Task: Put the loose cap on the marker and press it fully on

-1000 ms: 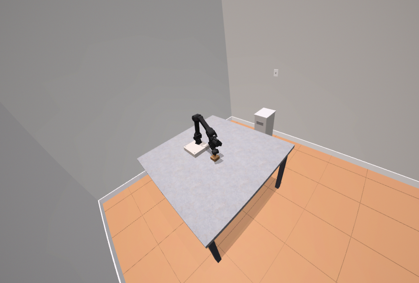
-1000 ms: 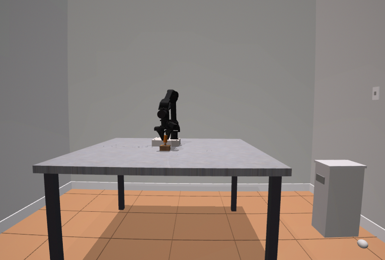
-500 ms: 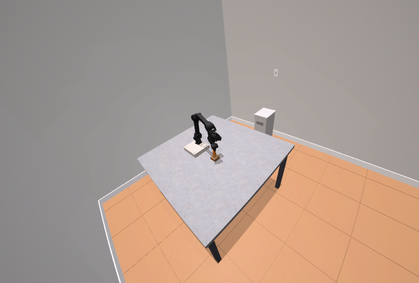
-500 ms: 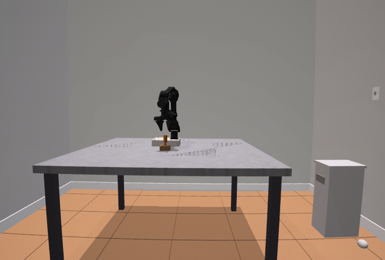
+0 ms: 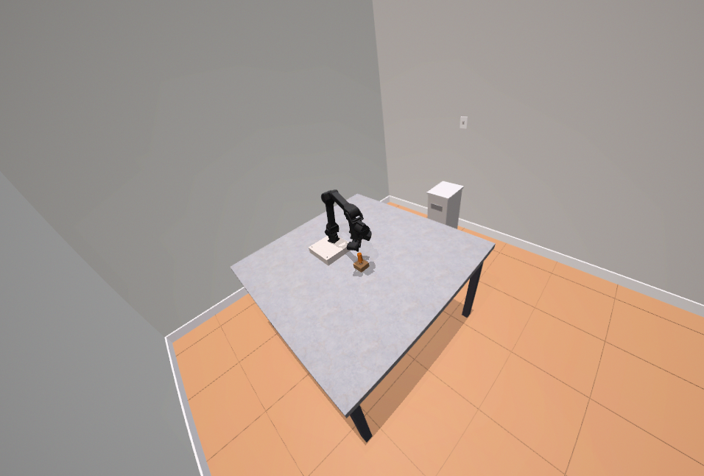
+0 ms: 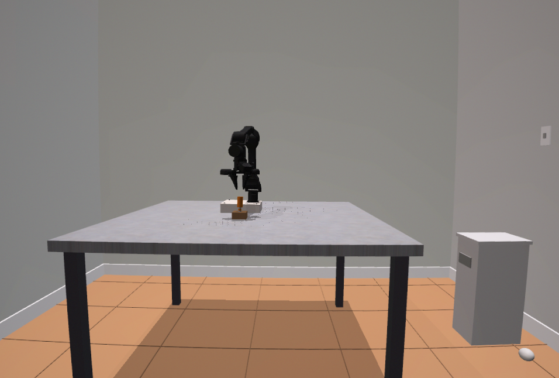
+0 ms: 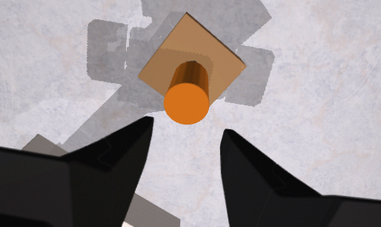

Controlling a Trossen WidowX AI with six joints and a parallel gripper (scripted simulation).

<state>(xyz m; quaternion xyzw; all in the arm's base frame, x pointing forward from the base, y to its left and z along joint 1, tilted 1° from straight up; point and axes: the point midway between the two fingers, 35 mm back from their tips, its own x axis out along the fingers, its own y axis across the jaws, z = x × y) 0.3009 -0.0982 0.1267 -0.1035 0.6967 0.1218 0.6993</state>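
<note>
Now: the orange cap 6 cm below my gripper tip. Also, from my gripper tip: holder block: 13 cm below.
</note>
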